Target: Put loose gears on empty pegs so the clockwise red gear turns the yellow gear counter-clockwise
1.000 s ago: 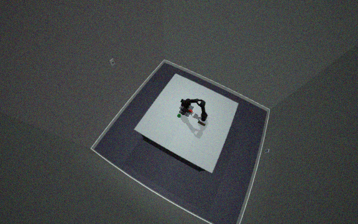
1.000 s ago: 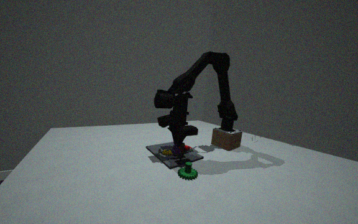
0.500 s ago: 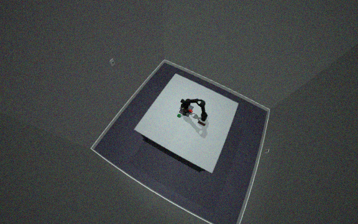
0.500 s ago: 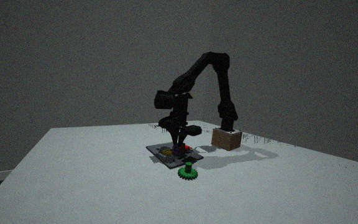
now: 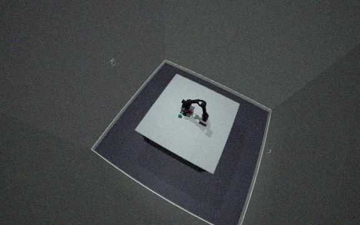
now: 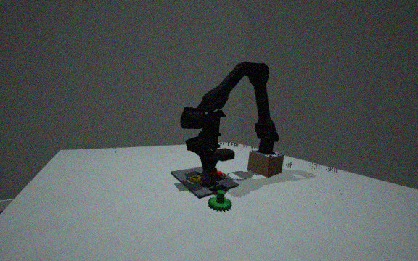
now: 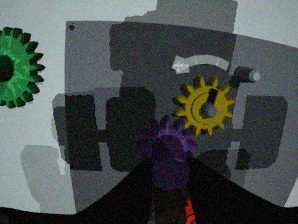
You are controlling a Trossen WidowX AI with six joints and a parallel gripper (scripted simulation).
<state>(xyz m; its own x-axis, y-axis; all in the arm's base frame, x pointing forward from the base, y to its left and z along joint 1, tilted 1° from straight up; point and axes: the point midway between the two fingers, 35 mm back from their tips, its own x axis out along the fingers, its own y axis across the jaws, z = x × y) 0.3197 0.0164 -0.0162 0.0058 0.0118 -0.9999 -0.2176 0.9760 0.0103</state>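
Right now my gripper tip is 10 mm above the purple gear. From my gripper tip the other things lie so: yellow gear 30 mm ahead, 20 mm to the right, 20 mm below; then white arrow 60 mm ahead, 30 mm below, 10 mm to the right; then red gear 60 mm behind, 40 mm to the right, 20 mm below.
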